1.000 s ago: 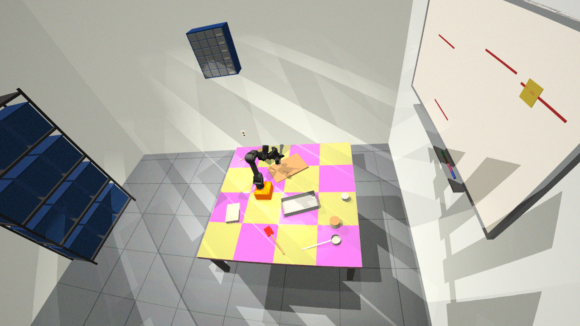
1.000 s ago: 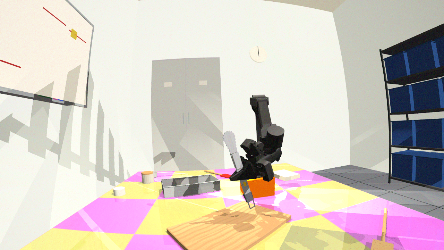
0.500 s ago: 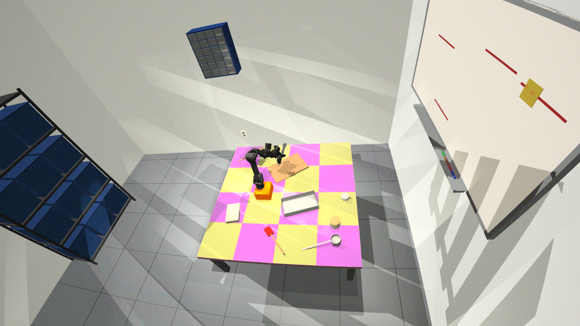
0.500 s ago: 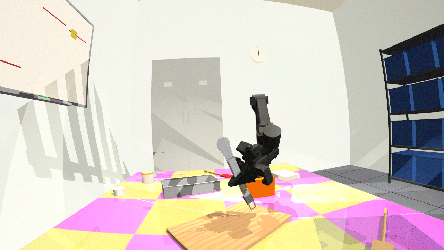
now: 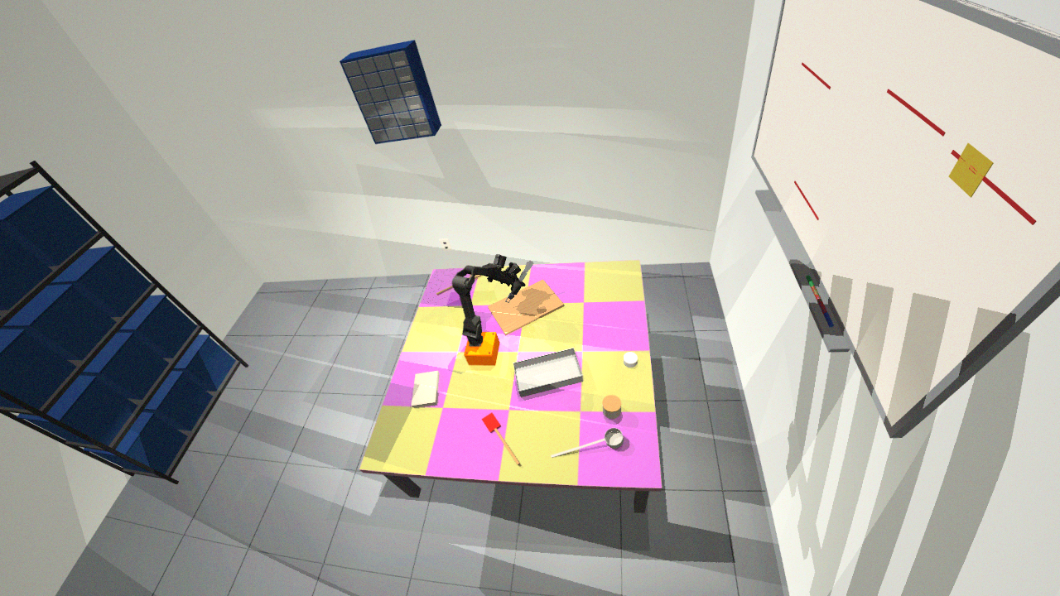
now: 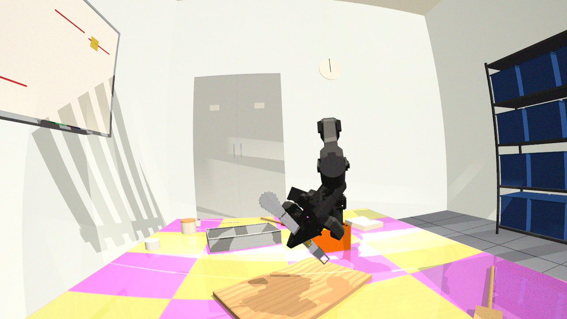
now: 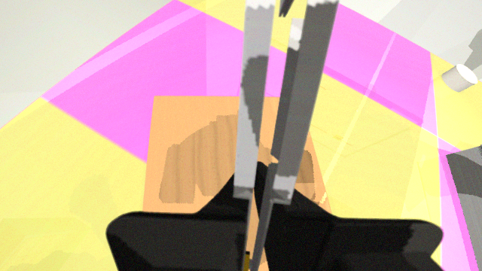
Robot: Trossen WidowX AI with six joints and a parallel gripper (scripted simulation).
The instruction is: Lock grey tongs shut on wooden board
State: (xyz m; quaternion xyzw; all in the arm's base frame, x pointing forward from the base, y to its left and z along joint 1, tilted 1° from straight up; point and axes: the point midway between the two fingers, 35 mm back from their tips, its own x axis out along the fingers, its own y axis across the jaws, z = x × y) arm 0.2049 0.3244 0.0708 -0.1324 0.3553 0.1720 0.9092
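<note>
Right now my gripper tip is 130 mm above the wooden board, 30 mm to the left of it and 20 mm past it. Round my gripper tip: white block 560 mm to the right, 470 mm behind, 130 mm below; grey roasting tin 480 mm to the right, 130 mm ahead, 110 mm below; small white cylinder 520 mm ahead, 410 mm to the right, 120 mm below.
</note>
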